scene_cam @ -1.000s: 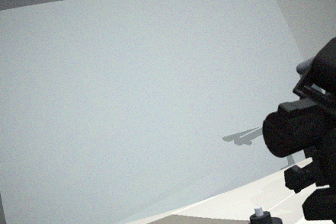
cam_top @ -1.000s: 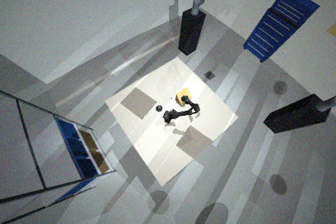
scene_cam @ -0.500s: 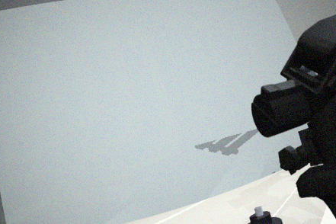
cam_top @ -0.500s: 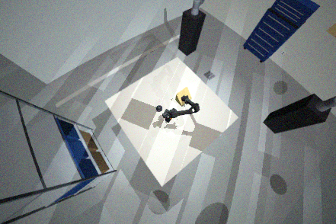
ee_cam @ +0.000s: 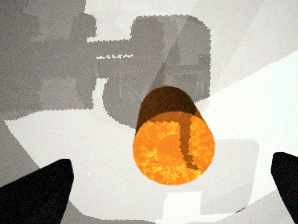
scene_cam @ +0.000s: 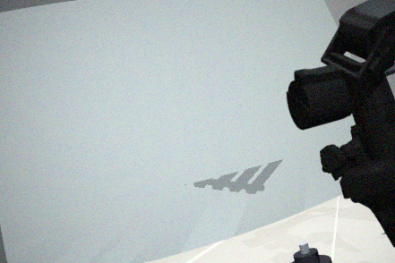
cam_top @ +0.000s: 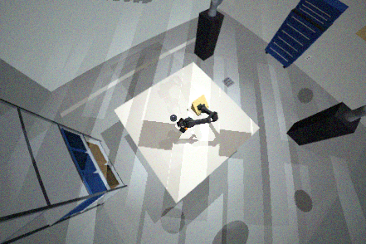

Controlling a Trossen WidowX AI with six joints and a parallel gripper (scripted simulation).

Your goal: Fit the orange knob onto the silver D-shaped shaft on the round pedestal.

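Right now the orange knob is 30 mm below my gripper tip. From my gripper tip the other things lie so: dark round pedestal (20 mm ahead, 190 mm to the right, 40 mm below).
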